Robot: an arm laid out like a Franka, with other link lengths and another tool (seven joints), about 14 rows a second.
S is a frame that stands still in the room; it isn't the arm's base.
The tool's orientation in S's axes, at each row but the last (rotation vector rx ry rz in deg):
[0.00, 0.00, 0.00]
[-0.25, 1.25, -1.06]
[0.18, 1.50, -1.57]
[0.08, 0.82, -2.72]
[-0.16, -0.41, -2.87]
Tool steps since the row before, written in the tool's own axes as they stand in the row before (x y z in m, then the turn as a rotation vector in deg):
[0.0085, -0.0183, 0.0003, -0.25, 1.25, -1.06]
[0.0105, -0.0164, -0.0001, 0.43, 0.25, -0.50]
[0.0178, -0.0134, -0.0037, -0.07, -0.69, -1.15]
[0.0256, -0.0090, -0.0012, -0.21, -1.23, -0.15]
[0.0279, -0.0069, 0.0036, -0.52, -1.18, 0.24]
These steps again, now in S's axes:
[0.0085, -0.0183, 0.0003, -0.25, 1.25, -1.06]
[0.0102, -0.0166, -0.0003, 0.42, 0.24, -0.51]
[0.0173, -0.0139, -0.0042, -0.12, -0.68, -1.15]
[0.0251, -0.0102, -0.0016, -0.27, -1.22, -0.15]
[0.0275, -0.0083, 0.0038, -0.58, -1.15, 0.24]

